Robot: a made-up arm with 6 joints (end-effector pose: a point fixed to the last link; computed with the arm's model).
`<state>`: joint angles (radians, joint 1 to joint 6).
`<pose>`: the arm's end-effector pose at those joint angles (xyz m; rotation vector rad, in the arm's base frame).
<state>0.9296 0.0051 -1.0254 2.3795 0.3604 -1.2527</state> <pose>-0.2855 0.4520 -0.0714 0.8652 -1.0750 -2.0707</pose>
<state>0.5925 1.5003 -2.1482 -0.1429 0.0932 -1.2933</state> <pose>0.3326 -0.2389 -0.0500 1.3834 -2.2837 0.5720</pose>
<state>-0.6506 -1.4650 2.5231 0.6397 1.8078 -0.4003</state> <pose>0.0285 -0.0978 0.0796 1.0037 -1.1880 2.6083</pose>
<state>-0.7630 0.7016 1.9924 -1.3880 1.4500 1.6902</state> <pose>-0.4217 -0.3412 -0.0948 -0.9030 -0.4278 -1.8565</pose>
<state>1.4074 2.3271 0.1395 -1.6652 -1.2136 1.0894</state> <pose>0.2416 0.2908 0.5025 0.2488 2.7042 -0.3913</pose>
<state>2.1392 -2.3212 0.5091 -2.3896 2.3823 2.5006</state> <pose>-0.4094 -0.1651 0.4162 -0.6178 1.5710 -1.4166</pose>
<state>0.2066 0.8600 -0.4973 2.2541 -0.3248 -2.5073</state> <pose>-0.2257 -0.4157 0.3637 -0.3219 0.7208 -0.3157</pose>
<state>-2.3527 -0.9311 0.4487 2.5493 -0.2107 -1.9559</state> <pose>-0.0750 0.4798 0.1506 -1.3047 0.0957 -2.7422</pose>
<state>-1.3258 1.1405 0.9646 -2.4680 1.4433 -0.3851</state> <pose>-0.0508 -0.2963 0.1932 -0.7717 1.5249 -1.8839</pose>
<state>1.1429 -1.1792 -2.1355 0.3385 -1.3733 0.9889</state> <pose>-0.0723 -0.0005 0.3181 -2.2479 2.0698 0.3124</pose>
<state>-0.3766 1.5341 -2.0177 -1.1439 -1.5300 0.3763</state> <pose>-0.2069 -0.1086 0.0887 1.1624 -0.6892 2.3242</pose>
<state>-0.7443 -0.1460 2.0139 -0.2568 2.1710 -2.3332</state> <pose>-0.0025 -0.4268 -0.2659 0.8688 -1.2472 -0.0604</pose>
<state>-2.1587 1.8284 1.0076 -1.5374 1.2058 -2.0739</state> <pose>0.1480 -0.2344 0.8048 0.9473 -1.9884 1.9154</pose>
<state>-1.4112 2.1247 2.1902 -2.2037 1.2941 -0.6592</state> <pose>0.0156 -0.2441 0.3109 1.6929 -0.9530 1.2681</pose>
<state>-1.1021 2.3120 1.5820 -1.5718 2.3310 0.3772</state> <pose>-0.1542 -0.0225 0.4802 2.5452 -0.0267 0.7734</pose>
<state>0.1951 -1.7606 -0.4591 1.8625 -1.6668 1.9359</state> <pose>-0.3610 0.0339 -0.0420 1.3737 1.2461 1.5163</pose>
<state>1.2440 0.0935 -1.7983 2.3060 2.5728 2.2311</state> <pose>0.1848 0.4144 0.5515 -2.9686 -0.8496 0.5672</pose>
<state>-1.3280 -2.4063 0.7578 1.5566 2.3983 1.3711</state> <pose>-0.1949 -0.0692 -0.2340 -0.9150 0.1410 -0.1583</pose>
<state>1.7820 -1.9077 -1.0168 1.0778 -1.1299 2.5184</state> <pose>0.2049 0.4726 0.0815 1.6588 -1.0252 1.4971</pose>
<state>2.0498 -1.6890 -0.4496 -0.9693 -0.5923 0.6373</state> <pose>0.2711 -0.4472 0.2315 -0.9001 -1.3765 -2.4720</pose>
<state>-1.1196 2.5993 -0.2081 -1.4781 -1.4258 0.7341</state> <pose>-0.3508 0.0055 0.4608 2.7701 -0.6496 0.0658</pose>
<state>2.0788 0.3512 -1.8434 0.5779 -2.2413 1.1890</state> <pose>-0.1166 -0.2782 0.2446 -1.4825 1.3857 0.4599</pose>
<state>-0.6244 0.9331 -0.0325 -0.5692 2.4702 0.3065</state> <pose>-0.4343 0.2184 0.1330 0.7367 -1.2987 1.3581</pose>
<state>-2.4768 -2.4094 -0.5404 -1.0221 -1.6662 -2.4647</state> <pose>-0.1788 -0.1651 0.7591 -1.0587 -1.2951 1.3272</pose>
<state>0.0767 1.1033 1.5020 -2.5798 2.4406 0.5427</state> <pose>-0.1318 0.1467 -0.0404 -0.6129 1.2015 -2.1558</pose>
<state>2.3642 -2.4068 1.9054 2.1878 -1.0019 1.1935</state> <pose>0.3635 -0.0987 0.0640 1.3205 0.5046 -1.6719</pose>
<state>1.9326 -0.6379 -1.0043 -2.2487 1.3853 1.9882</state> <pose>0.0928 -0.1276 -0.5301 0.1001 -0.0242 -1.6748</pose>
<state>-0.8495 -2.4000 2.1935 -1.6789 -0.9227 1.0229</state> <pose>0.2223 0.5002 0.3036 -0.6456 -2.9177 0.0968</pose>
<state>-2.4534 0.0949 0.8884 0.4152 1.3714 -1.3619</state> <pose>0.3428 -0.3343 0.3704 0.9831 -0.7617 1.9011</pose>
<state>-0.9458 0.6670 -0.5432 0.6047 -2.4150 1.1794</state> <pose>-0.2240 0.4608 0.2247 -0.0784 2.5896 -1.3833</pose>
